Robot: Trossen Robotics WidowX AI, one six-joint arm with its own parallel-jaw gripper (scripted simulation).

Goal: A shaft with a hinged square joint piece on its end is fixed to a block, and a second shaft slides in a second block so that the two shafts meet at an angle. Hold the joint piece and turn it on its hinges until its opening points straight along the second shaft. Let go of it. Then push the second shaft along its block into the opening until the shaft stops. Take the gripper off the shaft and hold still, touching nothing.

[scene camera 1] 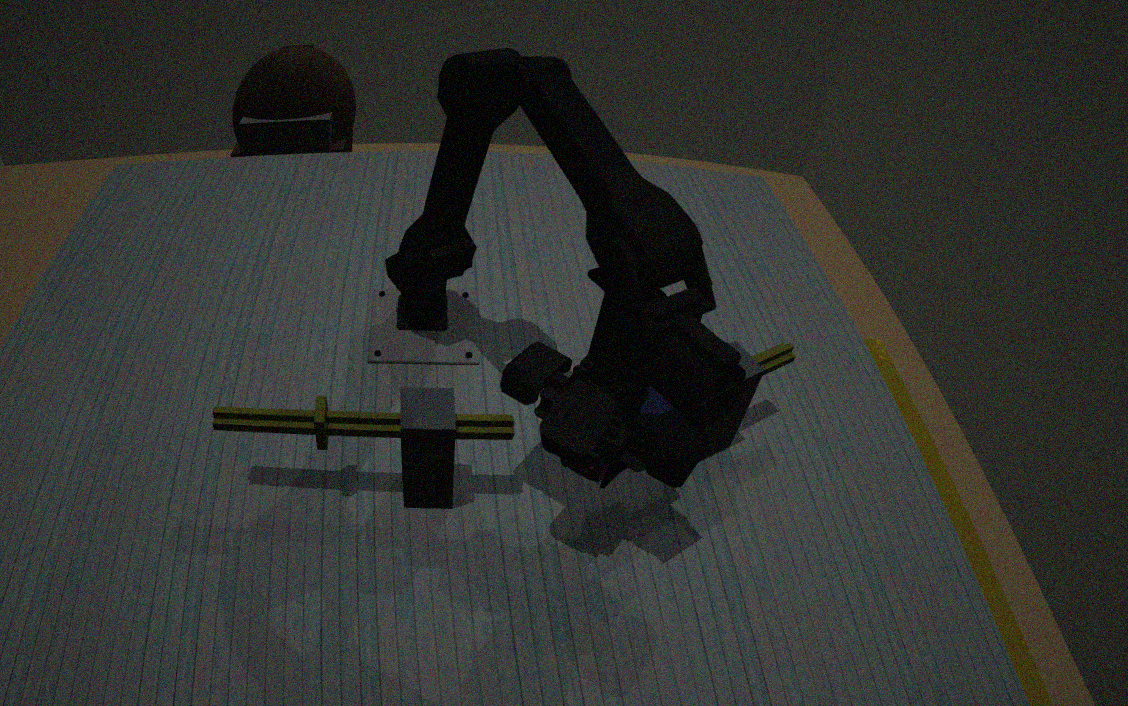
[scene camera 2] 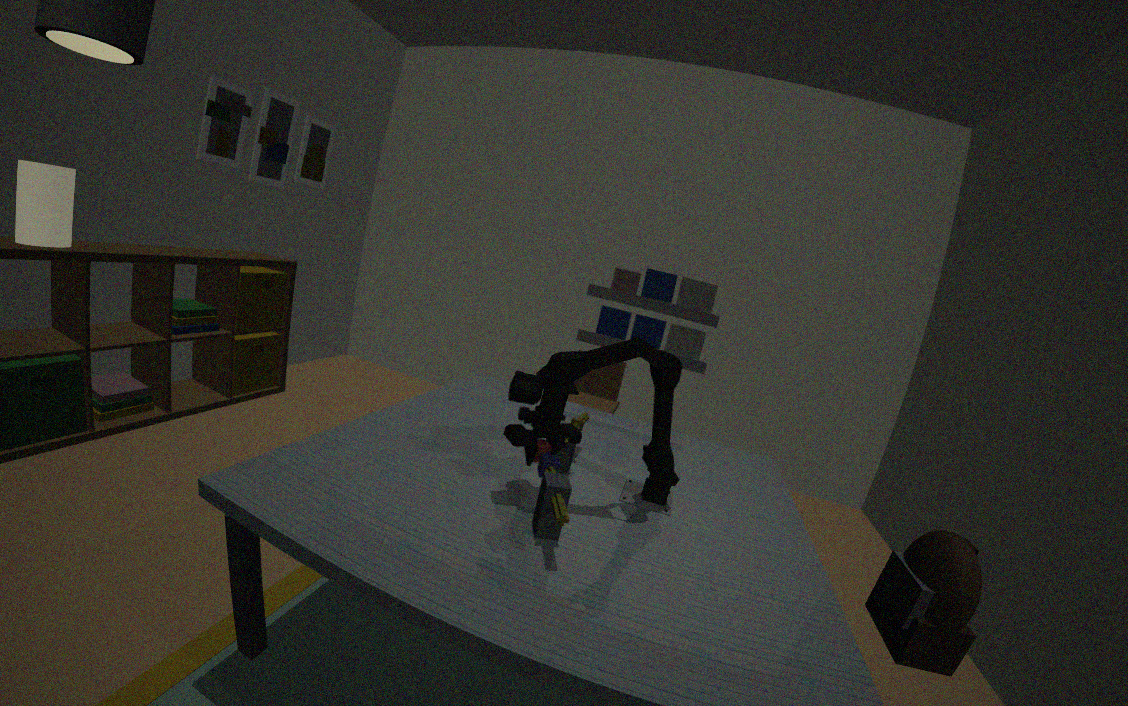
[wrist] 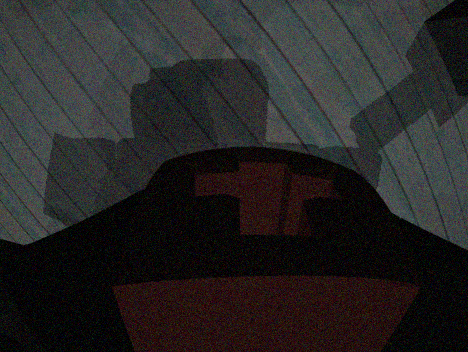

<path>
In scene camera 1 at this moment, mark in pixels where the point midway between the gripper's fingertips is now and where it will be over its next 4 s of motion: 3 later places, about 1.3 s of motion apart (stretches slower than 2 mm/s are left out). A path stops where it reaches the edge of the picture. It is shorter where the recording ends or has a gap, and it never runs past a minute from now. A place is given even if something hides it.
My gripper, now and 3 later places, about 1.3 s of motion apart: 585,474; 570,459; 578,424; 581,339
</path>
